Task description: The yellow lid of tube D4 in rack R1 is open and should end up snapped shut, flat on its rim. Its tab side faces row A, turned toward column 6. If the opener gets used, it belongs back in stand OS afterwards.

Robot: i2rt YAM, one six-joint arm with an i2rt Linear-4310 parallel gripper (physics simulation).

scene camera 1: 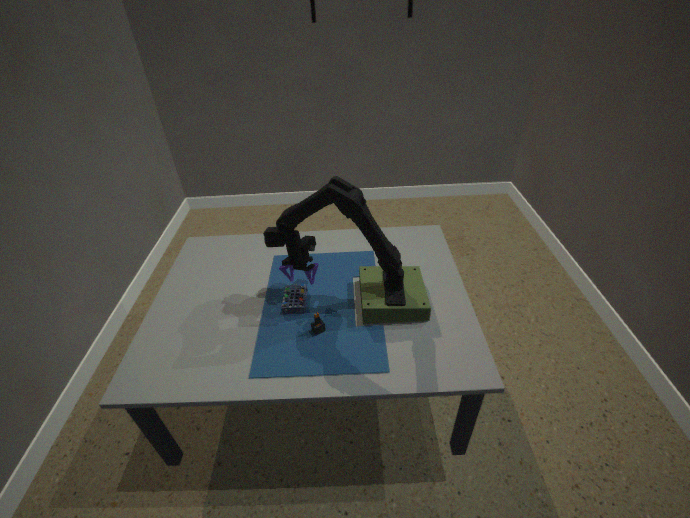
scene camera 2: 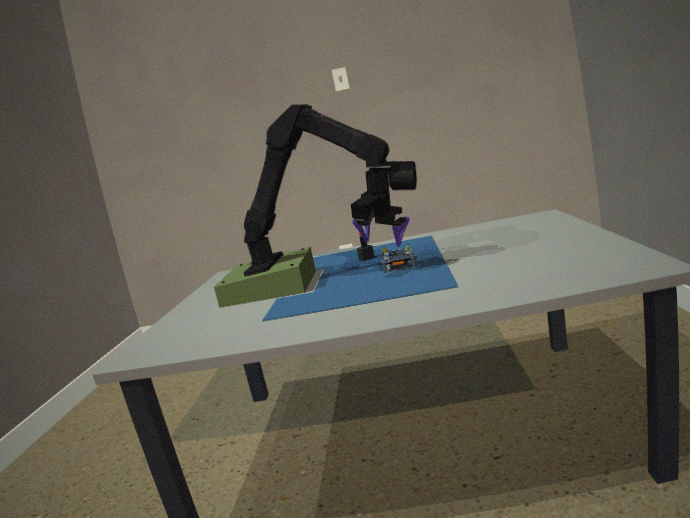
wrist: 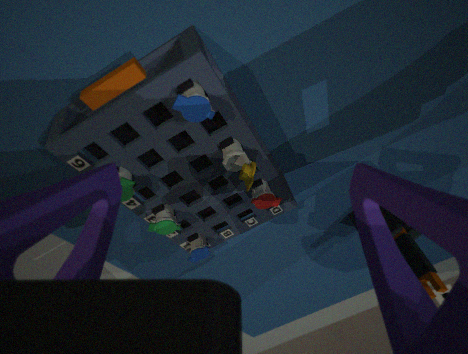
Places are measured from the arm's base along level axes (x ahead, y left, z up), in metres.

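Where they show: gripper, fingertip midpoint: [scene camera 1: 302,282] [scene camera 2: 382,244] [wrist: 235,176]; arm's base at its link origin: [scene camera 1: 393,287] [scene camera 2: 264,264].
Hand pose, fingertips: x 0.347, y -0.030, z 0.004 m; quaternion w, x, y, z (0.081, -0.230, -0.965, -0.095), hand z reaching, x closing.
Things, the pixels of their centre, and the offset from my fingertips. "spot": a spot on its surface instead.
- dark grey rack R1 at the middle of its body: [wrist: 192,177] [scene camera 2: 397,254] [scene camera 1: 294,295] dx +0.031, dy +0.027, dz -0.042 m
- tube D4 at a spot on its surface: [wrist: 233,150] spot: dx +0.001, dy +0.015, dz -0.033 m
- opener at the middle of its body: [wrist: 404,247] [scene camera 2: 364,244] [scene camera 1: 317,321] dx -0.072, dy +0.181, dz -0.025 m
- red lid at the middle of its body: [wrist: 265,201] dx +0.002, dy +0.059, dz -0.029 m
- orange block at a spot on its surface: [wrist: 114,84] spot: dx +0.032, dy -0.038, dz -0.047 m
The dark grey rack R1 [scene camera 1: 292,310] [scene camera 2: 409,264] [wrist: 162,89] stands on the blue mat. In the wrist view the tube D4 [wrist: 233,150] has its mouth uncovered, and its yellow lid [wrist: 247,175] stands on edge beside the rim, on the column 3 side. My gripper [scene camera 1: 301,281] [scene camera 2: 382,244] [wrist: 235,176] is open and empty, above the rack, its fingers spread to either side of D4 in the wrist view. The opener [scene camera 1: 316,316] [scene camera 2: 362,241] [wrist: 416,254] stands upright in the black stand OS [scene camera 1: 317,326] [scene camera 2: 365,253]; the right finger partly hides both in the wrist view.
In row D, a blue lid [wrist: 195,108] is at the column 6 end and a red lid [wrist: 266,201] near column 1. Green lids [wrist: 164,227] and a blue lid [wrist: 199,254] line row A. An orange block [wrist: 114,84] is on the rack's column 6 end.
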